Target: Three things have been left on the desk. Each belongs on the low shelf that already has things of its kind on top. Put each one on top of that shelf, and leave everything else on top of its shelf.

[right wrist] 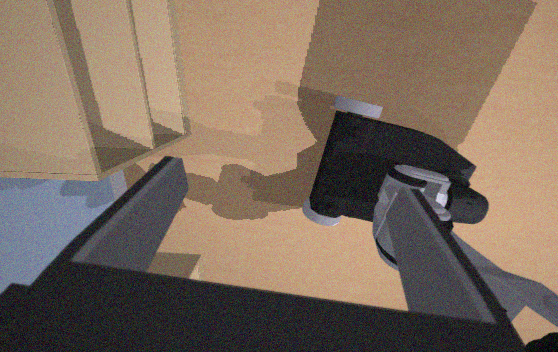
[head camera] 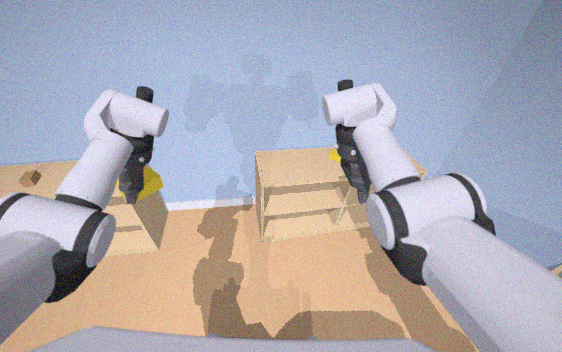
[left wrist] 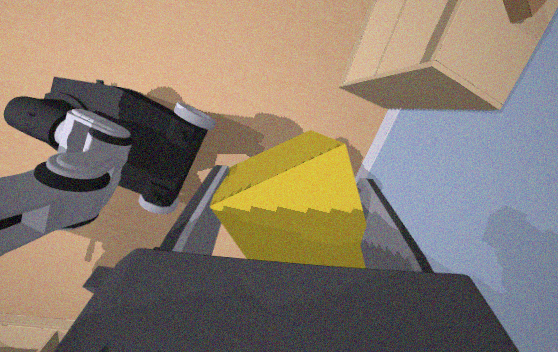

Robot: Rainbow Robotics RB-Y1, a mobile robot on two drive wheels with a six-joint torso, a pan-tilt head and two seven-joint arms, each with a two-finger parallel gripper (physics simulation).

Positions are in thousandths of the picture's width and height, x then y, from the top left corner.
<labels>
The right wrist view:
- my right gripper: 517, 533
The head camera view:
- my left gripper: 234, 541
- my right gripper: 633, 536
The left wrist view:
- my left gripper: 524, 521
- yellow block: 533, 575
</labels>
